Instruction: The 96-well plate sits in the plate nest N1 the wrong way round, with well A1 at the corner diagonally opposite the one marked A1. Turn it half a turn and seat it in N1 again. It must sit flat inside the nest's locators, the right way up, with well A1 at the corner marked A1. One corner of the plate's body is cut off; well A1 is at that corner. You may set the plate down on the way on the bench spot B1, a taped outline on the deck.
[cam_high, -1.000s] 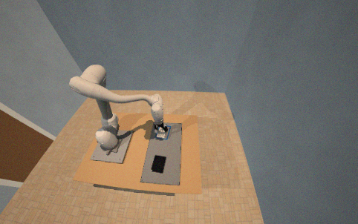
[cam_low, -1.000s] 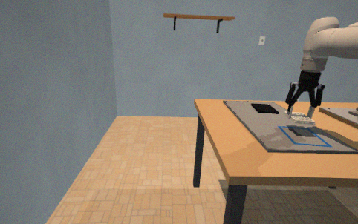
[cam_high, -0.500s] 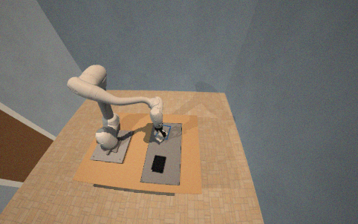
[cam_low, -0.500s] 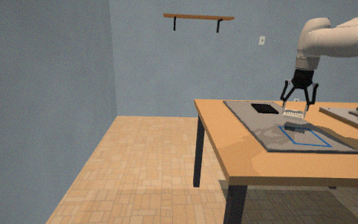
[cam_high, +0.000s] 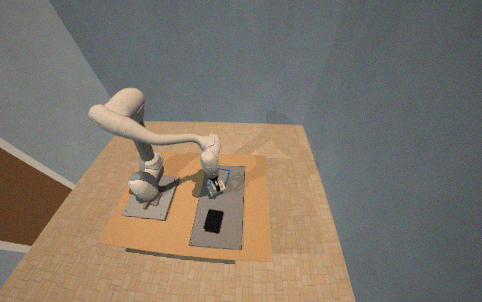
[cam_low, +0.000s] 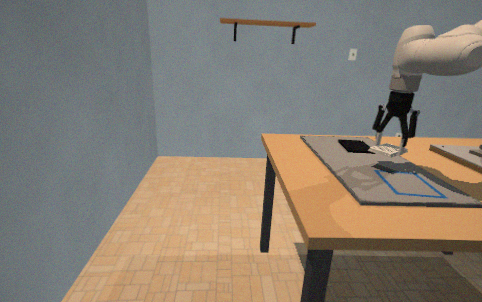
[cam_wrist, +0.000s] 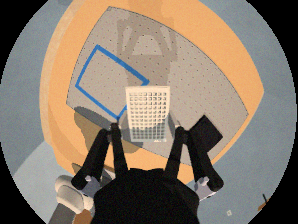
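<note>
Right now my hand is 24 cm to the left of the black plate nest N1, 9 cm above it and 2 cm short of it. From my hand the other things lie so: white 96-well plate (2 cm below).
</note>
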